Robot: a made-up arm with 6 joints. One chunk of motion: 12 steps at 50 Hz.
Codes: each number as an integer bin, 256 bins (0 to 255) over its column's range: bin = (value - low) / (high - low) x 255, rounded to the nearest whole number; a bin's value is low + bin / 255 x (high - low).
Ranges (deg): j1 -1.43..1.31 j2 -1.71..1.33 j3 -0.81..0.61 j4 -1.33..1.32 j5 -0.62..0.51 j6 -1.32..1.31
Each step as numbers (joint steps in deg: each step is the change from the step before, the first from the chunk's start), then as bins.
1 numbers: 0.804 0.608 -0.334 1.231 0.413 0.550
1 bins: 208 194 85 246 233 181
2 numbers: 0.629 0.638 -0.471 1.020 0.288 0.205
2 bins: 192 197 61 226 205 148
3 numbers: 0.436 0.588 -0.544 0.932 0.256 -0.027
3 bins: 174 193 48 218 198 125
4 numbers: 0.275 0.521 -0.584 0.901 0.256 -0.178
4 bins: 159 187 41 215 198 111
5 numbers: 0.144 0.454 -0.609 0.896 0.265 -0.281
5 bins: 146 182 36 214 200 101
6 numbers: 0.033 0.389 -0.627 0.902 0.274 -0.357
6 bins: 136 176 33 215 202 93
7 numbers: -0.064 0.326 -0.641 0.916 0.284 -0.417
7 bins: 127 171 30 216 204 88
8 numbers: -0.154 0.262 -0.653 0.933 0.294 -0.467
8 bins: 119 165 28 218 206 83
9 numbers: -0.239 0.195 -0.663 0.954 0.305 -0.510
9 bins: 111 160 26 220 209 79
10 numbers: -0.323 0.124 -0.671 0.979 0.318 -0.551
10 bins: 103 154 25 222 212 75
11 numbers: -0.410 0.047 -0.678 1.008 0.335 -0.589
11 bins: 95 147 24 225 216 71
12 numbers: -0.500 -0.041 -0.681 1.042 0.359 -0.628
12 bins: 87 140 23 228 221 67
